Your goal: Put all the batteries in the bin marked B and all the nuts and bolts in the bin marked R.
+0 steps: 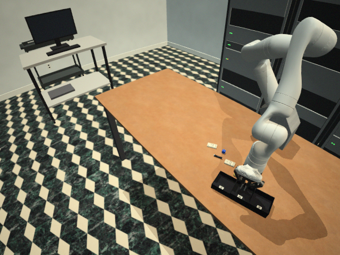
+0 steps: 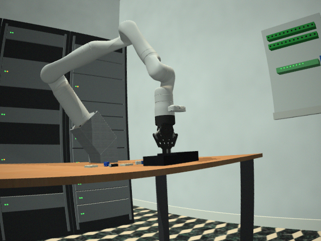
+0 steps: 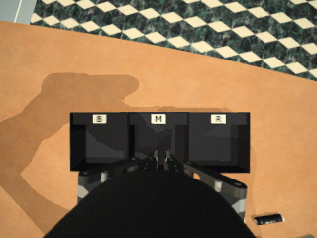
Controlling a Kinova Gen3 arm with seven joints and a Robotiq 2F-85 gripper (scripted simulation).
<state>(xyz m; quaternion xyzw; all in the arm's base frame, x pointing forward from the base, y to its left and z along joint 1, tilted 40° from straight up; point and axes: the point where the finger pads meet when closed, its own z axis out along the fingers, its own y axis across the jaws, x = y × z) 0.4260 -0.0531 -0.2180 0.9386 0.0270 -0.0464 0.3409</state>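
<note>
Now: hand 2 cm short of the bin, 1 cm to the right of it and 2 cm above it. Also, from my hand: yellow nut 5 cm behind, 7 cm to the right, 3 cm below; blue-and-white eraser 10 cm behind, 3 cm to the right, 3 cm below; black battery 8 cm behind, 19 cm to the right, 3 cm below.
</note>
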